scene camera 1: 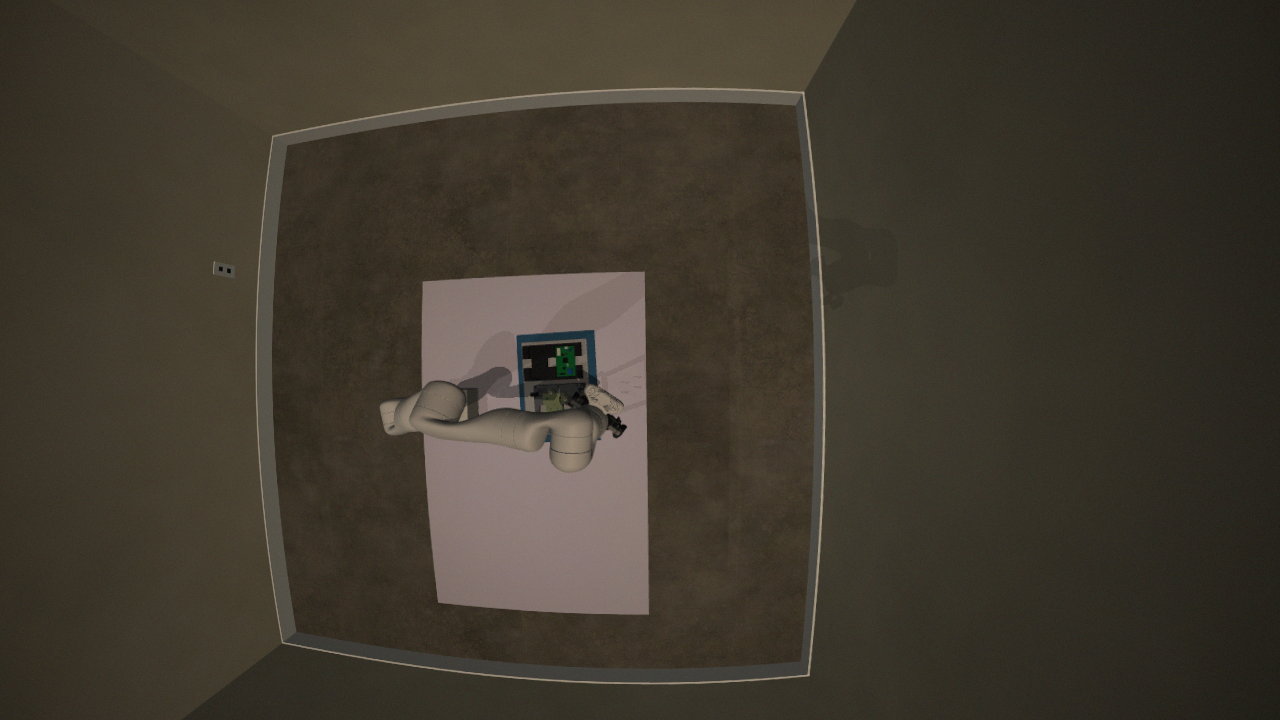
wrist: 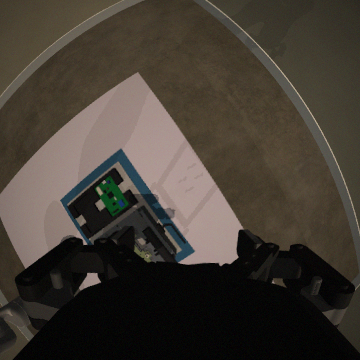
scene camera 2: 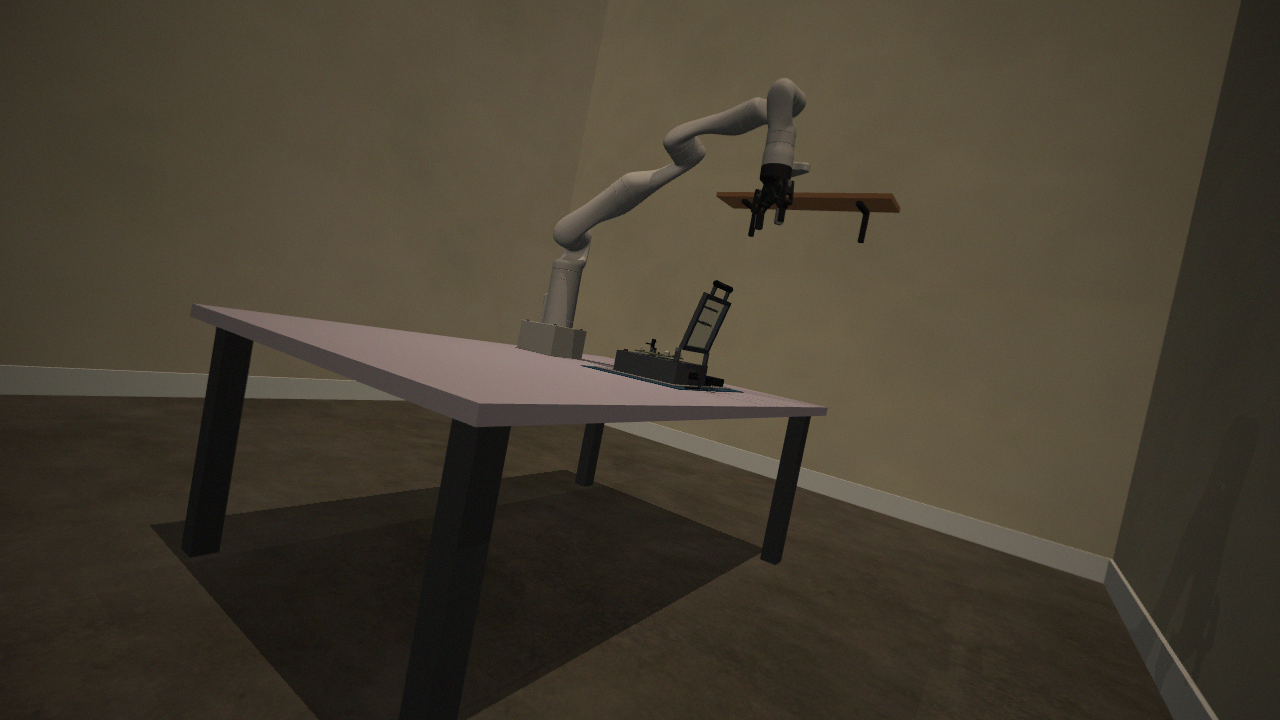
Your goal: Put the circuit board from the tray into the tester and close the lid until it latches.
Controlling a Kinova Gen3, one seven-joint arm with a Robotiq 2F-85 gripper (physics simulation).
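Places are measured from the arm's base along level axes (x left, y ahead, z down), in centimetres.
Pixels of known places: gripper, fingertip midpoint: (wrist: 185,240) (scene camera 2: 767,227); arm's base, link origin: (scene camera 2: 557,326).
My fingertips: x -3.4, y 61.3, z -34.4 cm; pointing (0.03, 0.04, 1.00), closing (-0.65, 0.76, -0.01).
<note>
Ahead of a thing's pixels: the offset from my fingertips to its top centre. "spot": to the spot under its first point. Level surfaces: height alone.
The green circuit board {dx +14.6, dy -17.2, dz +40.5 cm} (scene camera 1: 565,360) (wrist: 113,196) lies in the black tray {spot: dx +19.0, dy -27.5, dz +41.4 cm} (scene camera 1: 537,352) (wrist: 90,215), towards one end. The tester (scene camera 1: 541,391) (scene camera 2: 657,365) (wrist: 134,220) is a dark grey box beside the tray. Its lid (scene camera 2: 693,322), a dark frame with a handle on top, stands up open, tilted slightly back. My gripper (scene camera 2: 766,225) (wrist: 185,240) is open and empty, high above the table and well above the lid. In scene camera 1 my arm covers part of the tester. In the wrist view a finger and the gripper body hide part of it.
A blue mat {dz +43.1 cm} (scene camera 1: 554,334) (wrist: 131,165) lies under the tray and tester on the pale table {dz +43.2 cm} (scene camera 1: 537,537) (scene camera 2: 402,367) (wrist: 115,120). The arm's base block (scene camera 2: 550,338) stands on the table behind the tester. A brown wall shelf (scene camera 2: 832,201) shows behind the gripper in scene camera 2.
</note>
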